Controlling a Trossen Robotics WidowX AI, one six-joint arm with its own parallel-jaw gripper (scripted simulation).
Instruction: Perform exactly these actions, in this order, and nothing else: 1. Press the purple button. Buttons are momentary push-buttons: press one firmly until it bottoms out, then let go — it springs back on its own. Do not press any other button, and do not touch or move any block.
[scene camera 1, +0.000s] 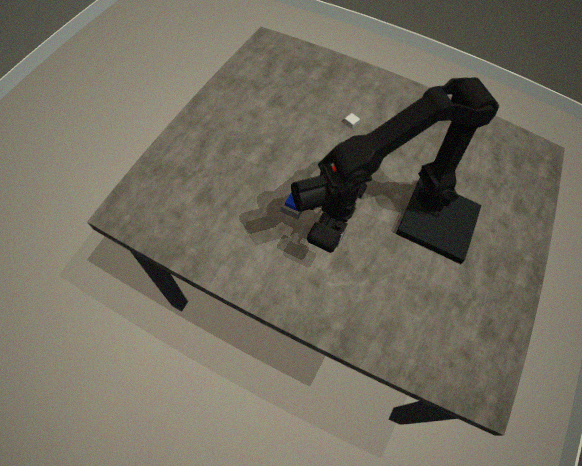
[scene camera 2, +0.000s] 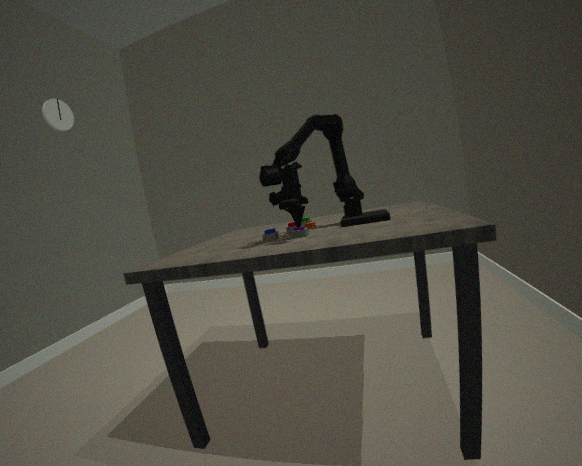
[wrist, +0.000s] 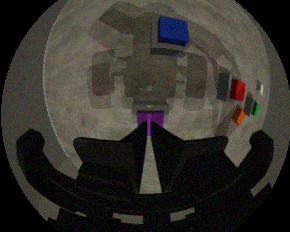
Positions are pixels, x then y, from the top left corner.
Labels:
my gripper: scene camera 1 333, 229; scene camera 2 298, 227; wrist 148, 124

